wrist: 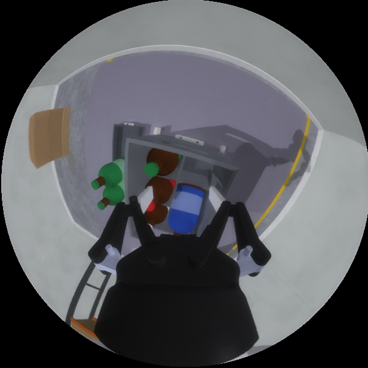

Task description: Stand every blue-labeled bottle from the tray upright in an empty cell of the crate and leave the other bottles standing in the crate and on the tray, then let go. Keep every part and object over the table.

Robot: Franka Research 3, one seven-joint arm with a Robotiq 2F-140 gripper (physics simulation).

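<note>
The blue-labeled bottle (186,201) stands in a cell of the grey crate (128,172), as far as the view shows; its neck is hidden by the gripper body. My gripper (180,192) is open, with one white finger pad on each side of this bottle and nothing gripped. In the crate's left column stand brown bottles: one with a green cap (162,161), one behind the left finger with red showing (160,189), and another nearer the gripper (156,215). Two green bottles (110,174) (113,195) stand left of the crate, beside the dark grey tray (118,142).
An empty crate cell (198,167) lies beyond the blue-labeled bottle. The crate's far wall (200,146) and dividers stand close around the fingers. A brown cardboard box (47,137) stands at the far left. A dark ladder-like frame (79,295) shows at lower left.
</note>
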